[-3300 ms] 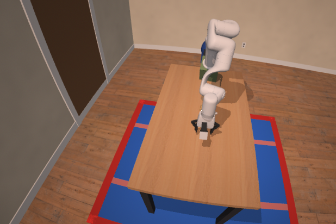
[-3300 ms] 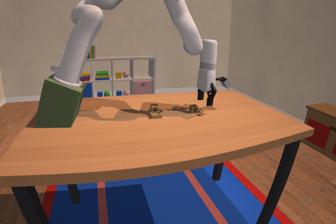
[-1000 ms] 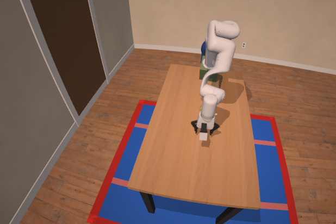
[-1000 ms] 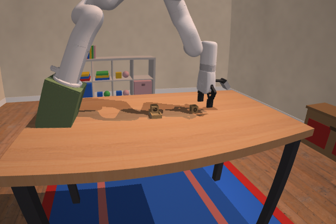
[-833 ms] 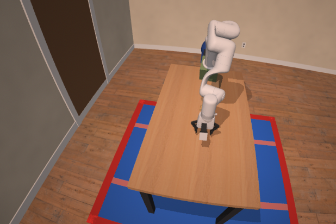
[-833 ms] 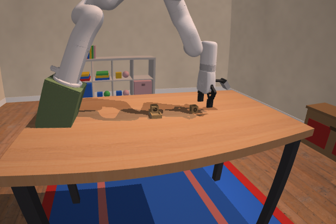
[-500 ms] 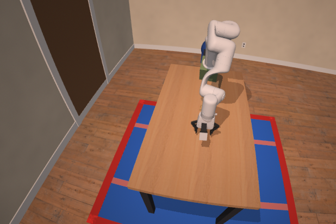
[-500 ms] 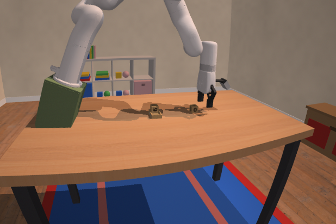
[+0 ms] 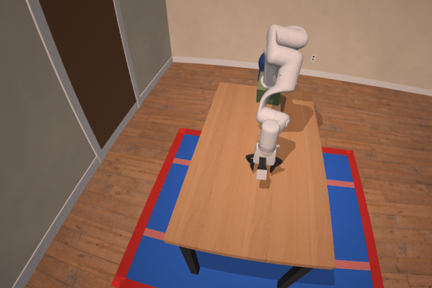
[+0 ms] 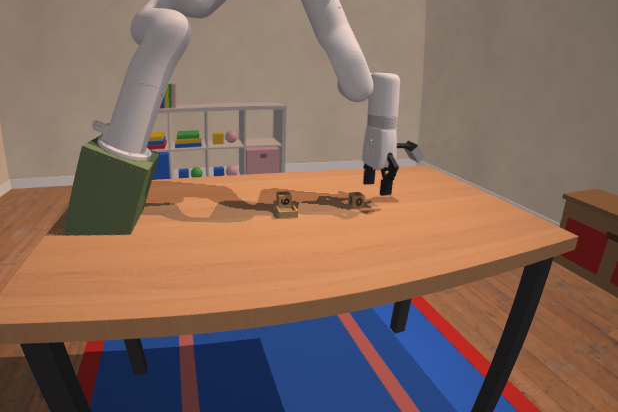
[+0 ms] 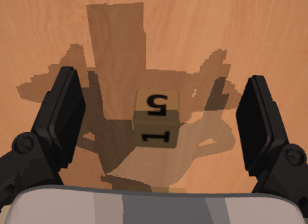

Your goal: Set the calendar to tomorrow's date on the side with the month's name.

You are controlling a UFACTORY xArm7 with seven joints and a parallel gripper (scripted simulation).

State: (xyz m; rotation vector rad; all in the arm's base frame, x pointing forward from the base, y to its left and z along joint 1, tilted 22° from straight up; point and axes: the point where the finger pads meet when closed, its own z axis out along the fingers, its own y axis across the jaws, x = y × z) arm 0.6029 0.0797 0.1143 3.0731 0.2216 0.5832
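Now: hand 6 cm past the wooden digit cube, 1 cm to the left of it and 3 cm above it. Round my hand: low tray 24 cm behind, 4 cm to the right, 4 cm below; then wooden cube 24 cm behind, 2 cm to the right, 2 cm below.
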